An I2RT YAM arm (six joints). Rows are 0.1 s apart.
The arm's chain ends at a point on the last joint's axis. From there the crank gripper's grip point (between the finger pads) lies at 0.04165 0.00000 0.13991 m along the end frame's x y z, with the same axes.
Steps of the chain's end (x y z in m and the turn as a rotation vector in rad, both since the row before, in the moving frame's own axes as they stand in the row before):
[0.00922, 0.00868, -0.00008, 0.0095, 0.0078, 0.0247]
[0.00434, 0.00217, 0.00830, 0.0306, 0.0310, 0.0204]
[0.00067, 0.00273, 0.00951, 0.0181, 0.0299, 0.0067]
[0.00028, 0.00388, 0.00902, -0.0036, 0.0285, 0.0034]
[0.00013, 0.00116, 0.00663, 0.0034, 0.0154, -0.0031]
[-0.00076, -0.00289, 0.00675, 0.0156, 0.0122, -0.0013]
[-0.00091, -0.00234, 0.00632, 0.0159, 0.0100, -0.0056]
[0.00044, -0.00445, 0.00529, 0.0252, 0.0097, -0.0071]
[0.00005, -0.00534, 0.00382, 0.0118, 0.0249, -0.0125]
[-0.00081, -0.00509, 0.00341, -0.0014, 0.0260, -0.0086]
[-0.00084, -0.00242, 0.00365, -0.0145, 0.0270, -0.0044]
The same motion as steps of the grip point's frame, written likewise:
[0.01031, 0.00839, -0.00041, 0.0095, 0.0078, 0.0247]
[0.00869, -0.00120, 0.00689, 0.0306, 0.0310, 0.0204]
[0.00484, 0.00050, 0.00818, 0.0181, 0.0299, 0.0067]
[0.00425, 0.00453, 0.00778, -0.0036, 0.0285, 0.0034]
[0.00228, 0.00055, 0.00597, 0.0034, 0.0154, -0.0031]
[0.00094, -0.00512, 0.00621, 0.0156, 0.0122, -0.0013]
[0.00048, -0.00480, 0.00588, 0.0159, 0.0100, -0.0056]
[0.00178, -0.00827, 0.00483, 0.0252, 0.0097, -0.0071]
[0.00351, -0.00753, 0.00273, 0.0118, 0.0249, -0.0125]
[0.00281, -0.00527, 0.00228, -0.0014, 0.0260, -0.0086]
[0.00293, -0.00059, 0.00246, -0.0145, 0.0270, -0.0044]

